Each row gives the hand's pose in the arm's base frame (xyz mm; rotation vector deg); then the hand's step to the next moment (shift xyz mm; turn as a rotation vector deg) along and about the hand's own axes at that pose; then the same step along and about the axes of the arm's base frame.
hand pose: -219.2 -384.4 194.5 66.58 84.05 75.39
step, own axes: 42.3 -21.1 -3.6 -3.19 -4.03 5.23
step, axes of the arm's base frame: -15.4 39.8 -20.6 5.36 -2.01 -4.58
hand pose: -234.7 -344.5 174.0 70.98 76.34 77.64
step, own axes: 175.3 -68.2 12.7 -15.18 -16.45 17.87
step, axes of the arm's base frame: -18.9 179.8 -53.5 18.80 -10.88 -18.67
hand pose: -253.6 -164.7 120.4 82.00 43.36 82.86
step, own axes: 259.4 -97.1 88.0 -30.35 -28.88 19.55
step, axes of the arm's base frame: 134.2 256.4 26.9 21.05 -20.32 -35.80
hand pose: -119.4 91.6 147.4 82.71 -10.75 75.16
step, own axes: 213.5 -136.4 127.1 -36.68 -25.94 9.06
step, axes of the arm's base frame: 251.8 63.6 113.6 10.40 -16.63 -41.42
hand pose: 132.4 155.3 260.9 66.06 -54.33 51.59
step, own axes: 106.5 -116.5 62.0 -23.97 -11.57 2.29
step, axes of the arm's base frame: 136.3 -71.9 70.9 2.28 -6.36 -25.84
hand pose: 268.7 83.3 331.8 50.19 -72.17 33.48
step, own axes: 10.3 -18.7 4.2 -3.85 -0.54 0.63
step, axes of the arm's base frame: 14.9 -14.8 5.8 -0.83 -0.50 -3.82
